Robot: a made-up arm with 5 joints. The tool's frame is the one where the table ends.
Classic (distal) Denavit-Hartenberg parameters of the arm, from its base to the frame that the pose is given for. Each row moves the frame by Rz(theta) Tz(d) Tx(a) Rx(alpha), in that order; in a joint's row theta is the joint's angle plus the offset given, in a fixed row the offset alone. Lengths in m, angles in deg.
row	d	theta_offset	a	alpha
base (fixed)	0.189	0	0	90
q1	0.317	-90	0.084	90
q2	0.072	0	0.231	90
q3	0.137	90	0.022	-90
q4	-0.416	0	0.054	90
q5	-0.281	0	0.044	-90
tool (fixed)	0.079	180	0	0
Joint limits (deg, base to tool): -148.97..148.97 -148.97..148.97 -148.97..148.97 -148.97..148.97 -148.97..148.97
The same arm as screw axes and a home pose.
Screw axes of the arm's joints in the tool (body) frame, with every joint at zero. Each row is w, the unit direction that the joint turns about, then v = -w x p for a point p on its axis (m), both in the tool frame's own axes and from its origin. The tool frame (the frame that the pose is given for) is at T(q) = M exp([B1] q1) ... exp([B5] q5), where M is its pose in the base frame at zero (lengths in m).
B1 = (0, -1, 0, 0.6520, 0.0000, -0.1920)
B2 = (-1, 0, 0, 0.0000, -0.5680, 0.1440)
B3 = (0, 1, 0, -0.3370, 0.0000, 0.1200)
B4 = (0, 0, 1, 0.2810, -0.0980, 0.0000)
B5 = (0, 1, 0, 0.0790, 0.0000, 0.0440)
M =
1 0 0 -0.1920
0 1 0 -0.4610
0 0 1 -0.4630
0 0 0 1
Joint limits (deg, base to tool): -148.97..148.97 -148.97..148.97 -148.97..148.97 -148.97..148.97 -148.97..148.97

